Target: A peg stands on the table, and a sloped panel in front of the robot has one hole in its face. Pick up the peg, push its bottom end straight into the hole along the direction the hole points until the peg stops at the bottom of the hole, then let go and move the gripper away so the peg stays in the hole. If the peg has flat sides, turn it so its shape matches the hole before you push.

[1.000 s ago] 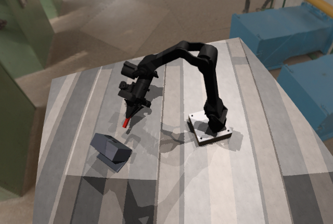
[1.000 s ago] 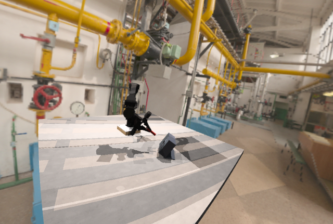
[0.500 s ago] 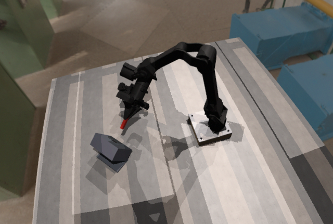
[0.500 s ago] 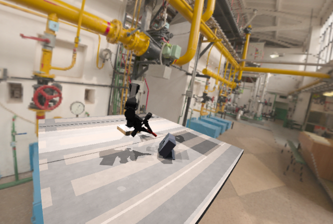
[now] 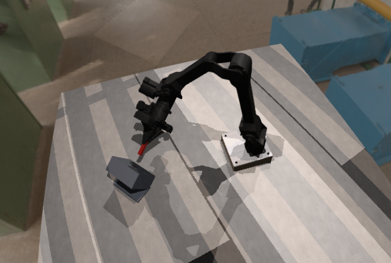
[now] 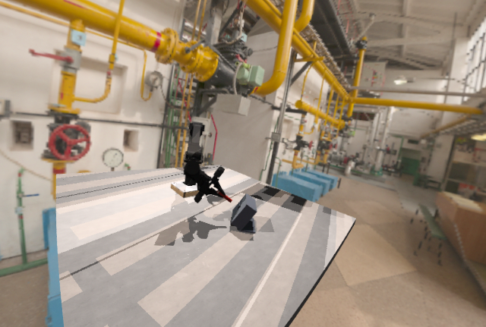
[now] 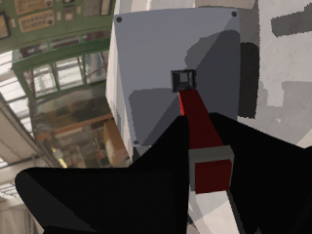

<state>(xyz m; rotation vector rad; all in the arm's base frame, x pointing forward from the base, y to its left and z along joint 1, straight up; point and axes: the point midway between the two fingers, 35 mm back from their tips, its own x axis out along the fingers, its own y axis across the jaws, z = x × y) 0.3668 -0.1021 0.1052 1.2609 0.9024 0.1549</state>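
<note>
My gripper tip is 7 cm short of the panel, 7 cm to the right of it and 6 cm above it. From my gripper tip the other things lie so: red peg: 1 cm behind, 1 cm to the right, 1 cm above.
</note>
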